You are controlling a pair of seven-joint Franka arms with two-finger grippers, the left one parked.
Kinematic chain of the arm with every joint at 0, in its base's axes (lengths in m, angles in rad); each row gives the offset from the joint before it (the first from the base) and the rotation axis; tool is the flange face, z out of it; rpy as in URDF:
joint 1: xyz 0 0 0.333 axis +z
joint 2: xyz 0 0 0 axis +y
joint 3: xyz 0 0 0.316 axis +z
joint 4: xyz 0.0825 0 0 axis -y
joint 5: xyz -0.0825 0 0.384 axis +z
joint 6: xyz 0 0 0 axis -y
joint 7: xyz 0.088 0 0 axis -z
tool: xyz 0 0 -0.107 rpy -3.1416 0 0
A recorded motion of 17 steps. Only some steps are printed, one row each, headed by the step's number.
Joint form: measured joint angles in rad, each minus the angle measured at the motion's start. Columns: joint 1, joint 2, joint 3, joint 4, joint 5, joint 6, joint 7.
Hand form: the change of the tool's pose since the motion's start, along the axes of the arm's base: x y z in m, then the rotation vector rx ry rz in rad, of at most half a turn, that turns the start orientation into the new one. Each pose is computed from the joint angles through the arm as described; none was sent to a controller.
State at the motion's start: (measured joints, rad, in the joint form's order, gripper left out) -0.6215 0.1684 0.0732 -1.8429 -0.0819 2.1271 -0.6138
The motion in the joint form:
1: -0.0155 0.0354 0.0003 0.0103 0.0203 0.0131 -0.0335
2: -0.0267 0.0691 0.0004 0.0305 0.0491 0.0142 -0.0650
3: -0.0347 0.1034 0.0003 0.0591 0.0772 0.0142 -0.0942
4: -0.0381 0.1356 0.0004 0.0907 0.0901 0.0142 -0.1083
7: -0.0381 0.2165 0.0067 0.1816 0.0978 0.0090 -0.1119
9: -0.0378 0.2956 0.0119 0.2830 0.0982 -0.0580 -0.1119
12: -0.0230 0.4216 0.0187 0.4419 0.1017 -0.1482 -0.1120
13: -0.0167 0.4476 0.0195 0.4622 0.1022 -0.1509 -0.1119
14: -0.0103 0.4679 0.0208 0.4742 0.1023 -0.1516 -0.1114
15: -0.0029 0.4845 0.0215 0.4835 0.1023 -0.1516 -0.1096
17: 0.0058 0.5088 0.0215 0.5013 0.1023 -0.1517 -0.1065
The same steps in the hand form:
1: 0.0012 -0.0111 -0.0157 0.0221 0.0023 0.0097
2: 0.0039 -0.0201 -0.0271 0.0503 -0.0001 0.0166
3: 0.0086 -0.0284 -0.0352 0.0741 -0.0089 0.0243
4: 0.0149 -0.0351 -0.0408 0.0846 -0.0155 0.0286
7: 0.0357 -0.0458 -0.0513 0.0936 -0.0278 0.0328
9: 0.0515 -0.0542 -0.0630 0.1261 0.0039 0.0355
12: 0.0795 -0.0588 -0.0841 0.1718 0.0426 0.0509
13: 0.0855 -0.0572 -0.0934 0.1787 0.0484 0.0563
14: 0.0903 -0.0543 -0.1023 0.1855 0.0550 0.0622
15: 0.0948 -0.0506 -0.1100 0.1908 0.0608 0.0675
17: 0.1009 -0.0475 -0.1193 0.1958 0.0660 0.0718

